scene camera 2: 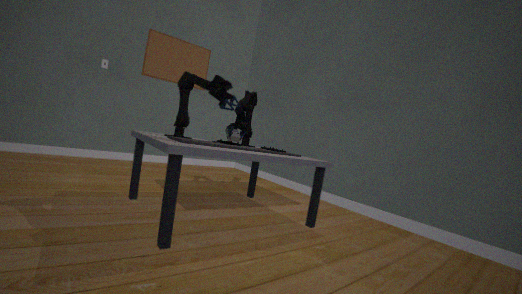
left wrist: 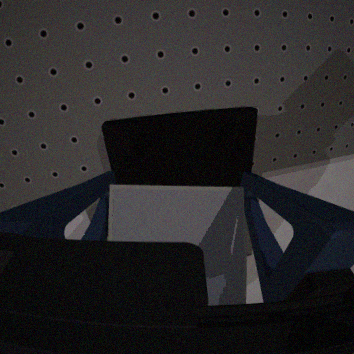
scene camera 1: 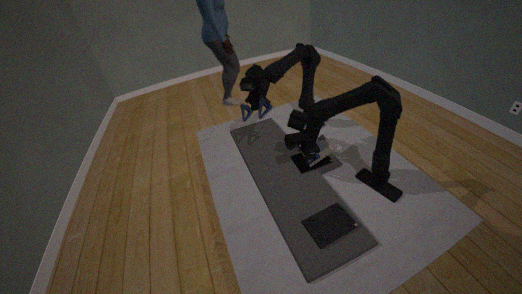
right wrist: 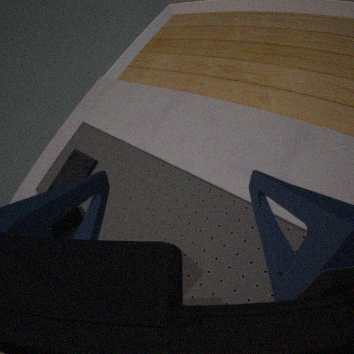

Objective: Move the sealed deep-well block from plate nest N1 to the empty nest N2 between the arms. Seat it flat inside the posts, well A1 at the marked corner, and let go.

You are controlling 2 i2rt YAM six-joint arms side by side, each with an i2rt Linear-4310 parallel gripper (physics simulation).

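Places are measured from the left arm's base along level axes (x back, y right, z up), in centimetres.
Pixels of known places: left gripper, fingertip midpoint: (scene camera 2: 234, 138) (left wrist: 178, 178) (scene camera 1: 303, 157); right gripper, fingertip midpoint: (scene camera 2: 236, 108) (scene camera 1: 251, 119) (right wrist: 178, 178); left arm's base, link origin: (scene camera 1: 378, 185).
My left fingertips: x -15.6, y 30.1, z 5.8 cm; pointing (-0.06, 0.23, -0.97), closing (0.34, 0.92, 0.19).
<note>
Ahead of a thing's pixels: the offset from my left fingertips to its top centre. Level surfaces: height alone.
My left gripper (scene camera 1: 312, 156) (scene camera 2: 234, 131) (left wrist: 178, 178) is shut on the pale deep-well block (scene camera 2: 234, 135) (left wrist: 160, 212), which fills the space between its blue fingers. The block is above nest N2 {dx +4.9, dy -0.1, dz -2.3 cm} (scene camera 1: 300, 163) (left wrist: 180, 150), a dark plate on the grey perforated board, and looks tilted in scene camera 1. Its underside, the contact with the posts and well A1 cannot be made out. Nest N1 {dx -14.6, dy -29.0, dz -2.3 cm} (scene camera 1: 327, 225) (right wrist: 74, 169) is a dark plate with no block on it, with a small light corner mark in scene camera 1. My right gripper (scene camera 1: 253, 118) (scene camera 2: 228, 103) (right wrist: 178, 178) is open and raised above the board's far end.
The perforated board {dz -4.5 cm} (scene camera 1: 275, 187) (left wrist: 150, 40) (right wrist: 145, 200) lies on the white table (scene camera 1: 225, 200) (scene camera 2: 240, 156). The left arm (scene camera 1: 387, 130) stands beside N2 with its base on the table. A person (scene camera 1: 215, 30) stands beyond the table.
</note>
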